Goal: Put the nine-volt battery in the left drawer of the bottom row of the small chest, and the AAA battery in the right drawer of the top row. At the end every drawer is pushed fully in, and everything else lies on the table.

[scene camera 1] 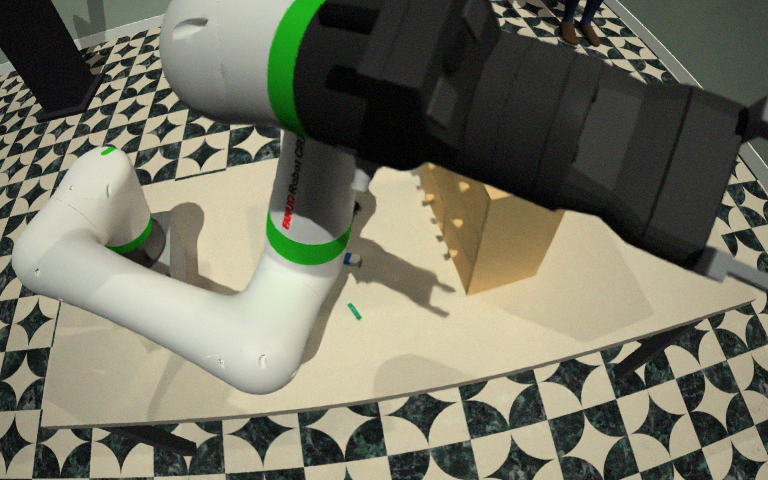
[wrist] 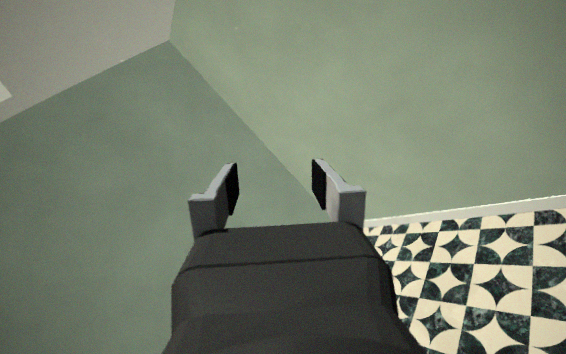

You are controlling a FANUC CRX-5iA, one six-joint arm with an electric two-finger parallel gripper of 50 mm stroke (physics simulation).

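Places are measured from the arm's base along level axes (x ahead, y left, z up), in centimetres.
Pixels of known places: gripper, fingertip midpoint: (wrist: pixel 275 176); arm's base, link origin: (scene camera 1: pixel 133 245).
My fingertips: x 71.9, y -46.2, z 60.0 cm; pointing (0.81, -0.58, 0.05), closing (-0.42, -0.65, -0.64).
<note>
Ahead of a thing's pixels: the offset from my fingertips to its top centre. Level surfaces: height alone.
My gripper (wrist: pixel 275 176) is open, with nothing between its fingers, and points at the green walls. In the scene view its fingers run out of the frame at the right, high above the table. The wooden chest {dx +4.2, dy +54.8, dz -44.1 cm} (scene camera 1: pixel 512 240) stands on the table, its knobbed front facing left; my arm hides its upper part. The knobs that show stand close to the front, and I see no drawer pulled out. The green AAA battery {dx -25.8, dy +36.2, dz -76.7 cm} (scene camera 1: pixel 353 311) lies on the table left of the chest. A small black block {dx -25.7, dy +63.2, dz -76.0 cm} (scene camera 1: pixel 356 207), seemingly the nine-volt battery, is mostly hidden behind my arm.
A blue and white block {dx -27.1, dy +49.4, dz -76.4 cm} (scene camera 1: pixel 352 259) lies between the two batteries, partly covered by my arm. My arm's base stands at the left of the table {dz -77.7 cm} (scene camera 1: pixel 430 333). A dark pillar (scene camera 1: pixel 48 50) stands on the floor at the back left, and a person's feet (scene camera 1: pixel 578 33) show at the back.
</note>
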